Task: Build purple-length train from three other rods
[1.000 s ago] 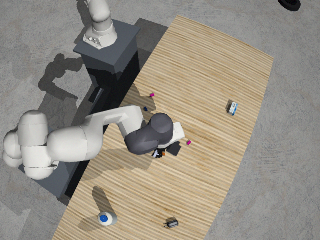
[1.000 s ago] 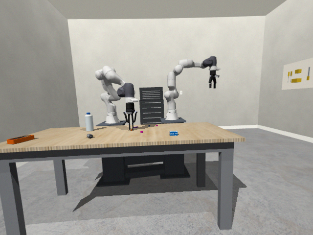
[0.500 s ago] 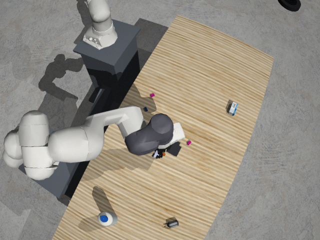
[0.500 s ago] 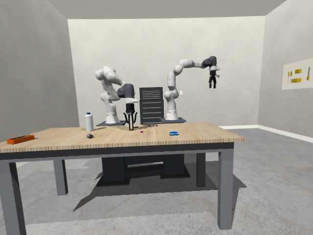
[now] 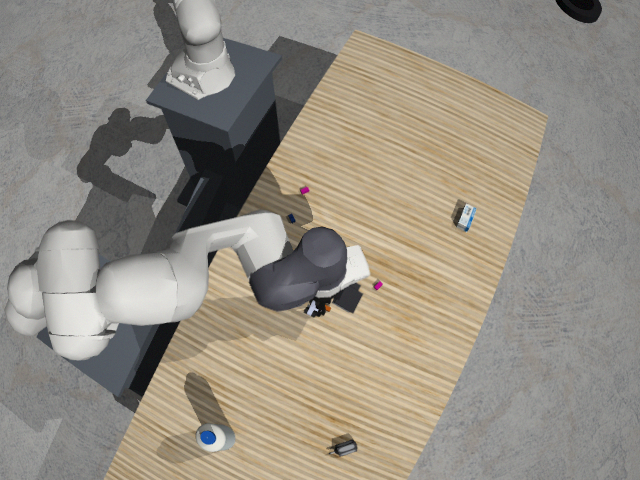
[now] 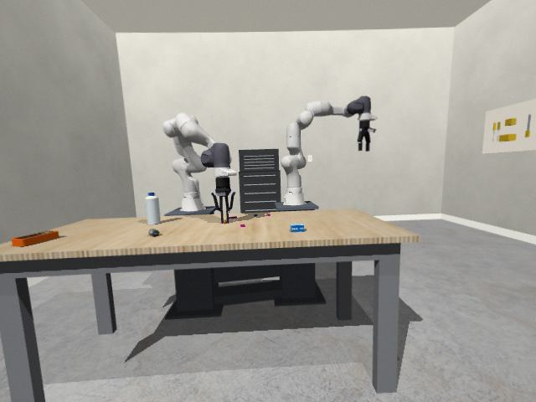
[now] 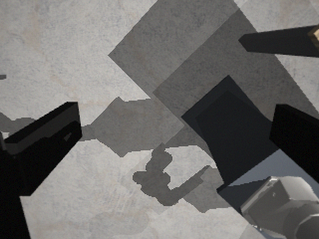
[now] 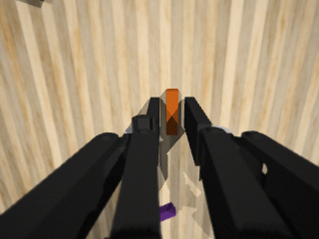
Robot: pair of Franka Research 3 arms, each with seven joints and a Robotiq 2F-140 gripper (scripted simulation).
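The orange rod is 30 mm below my right hand. From my right hand the other things lie so: dark object: 320 mm to the right, 170 mm ahead, 20 mm below; white bottle: 400 mm to the right, 110 mm behind, 50 mm above; purple rod: 120 mm behind, 40 mm to the left, 30 mm below.
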